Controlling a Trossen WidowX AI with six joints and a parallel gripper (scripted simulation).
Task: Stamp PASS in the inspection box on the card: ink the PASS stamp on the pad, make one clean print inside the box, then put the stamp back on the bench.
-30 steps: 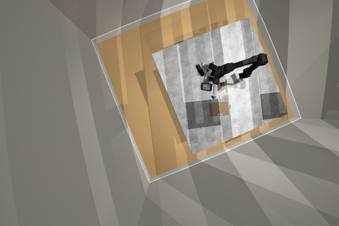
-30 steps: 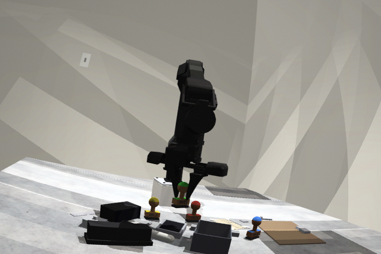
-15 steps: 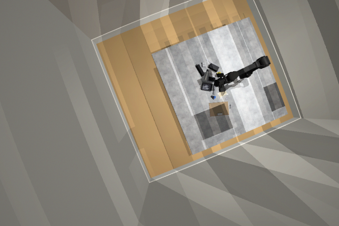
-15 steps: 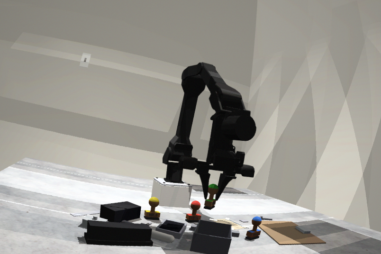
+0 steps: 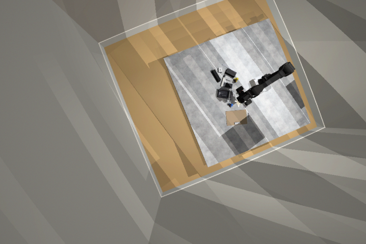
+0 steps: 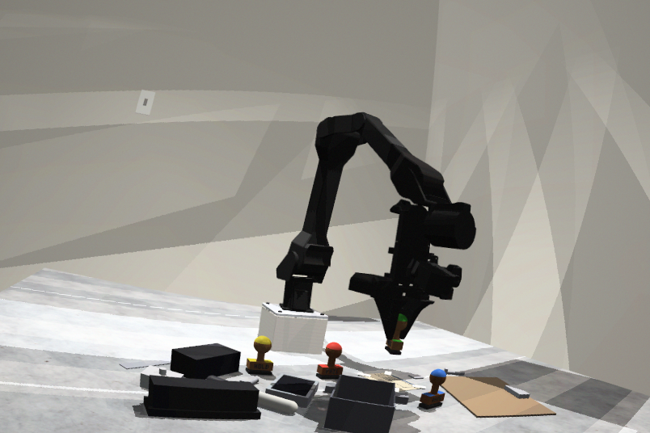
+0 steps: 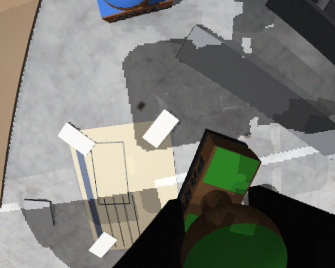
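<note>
My gripper tip is now 50 mm past the cream card, 30 mm to the right of it and 100 mm above it. From my gripper tip the other things lie so: blue-knobbed stamp (80 mm ahead, 50 mm to the left, 70 mm below); then red-knobbed stamp (60 mm behind, 80 mm to the right, 70 mm below); then green-topped stamp (right at my gripper tip).
</note>
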